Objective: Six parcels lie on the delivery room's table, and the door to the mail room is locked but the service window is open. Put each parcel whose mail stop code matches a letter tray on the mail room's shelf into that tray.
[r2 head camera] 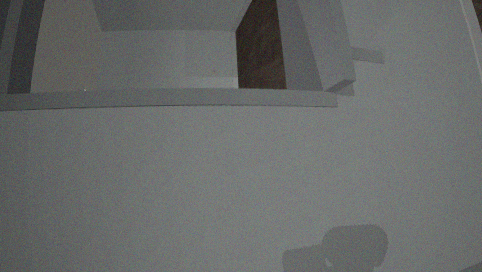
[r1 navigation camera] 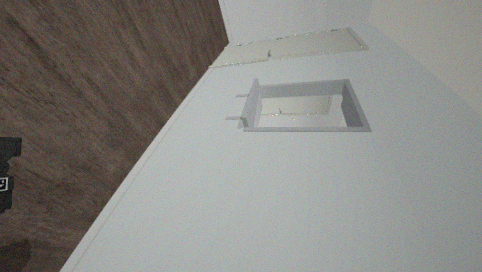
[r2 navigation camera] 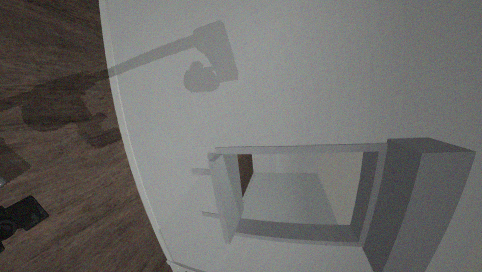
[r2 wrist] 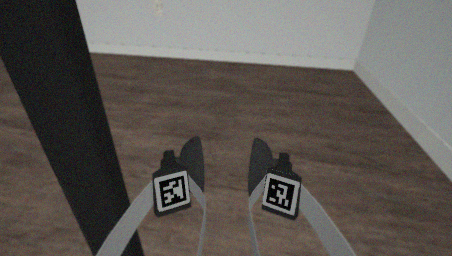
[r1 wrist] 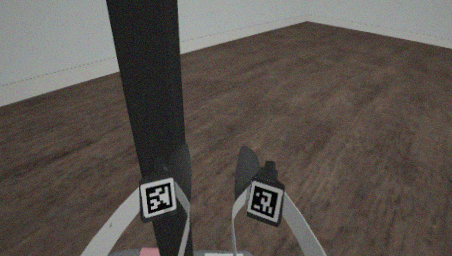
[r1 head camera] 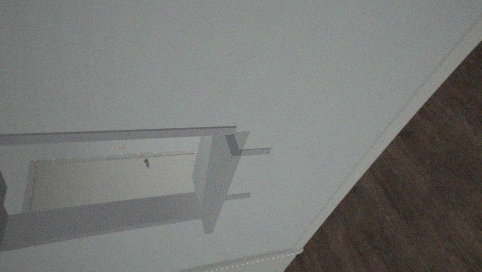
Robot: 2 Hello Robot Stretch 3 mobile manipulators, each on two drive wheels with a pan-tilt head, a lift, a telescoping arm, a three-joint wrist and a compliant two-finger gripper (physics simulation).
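Note:
The service window's frame (r1 head camera: 115,133) (r1 navigation camera: 307,129) (r2 head camera: 175,97) (r2 navigation camera: 300,148) surrounds an open hole in the white wall. Its ledge (r1 head camera: 220,180) (r1 navigation camera: 251,105) (r2 head camera: 327,45) (r2 navigation camera: 227,200) stands out on brackets at the lower edge, which lies sideways in these tilted views. A cream door (r1 navigation camera: 320,42) with a handle is in the same wall in the r1 navigation view. r1's gripper (r1 wrist: 215,167) is open and empty, above the floor. r2's gripper (r2 wrist: 226,162) is open and empty, above the floor. Parcels, table, shelf and letter trays do not show.
Another cream door (r1 head camera: 110,185) (r1 navigation camera: 295,105) shows through the window. A grey box-shaped housing (r2 navigation camera: 420,200) projects at the window's upper edge. Black masts (r1 wrist: 150,75) (r2 wrist: 55,100) stand beside the grippers. r2's shadow falls on the wall (r2 head camera: 175,175). Wooden floor (r1 wrist: 325,110) (r2 wrist: 225,100) meets white walls.

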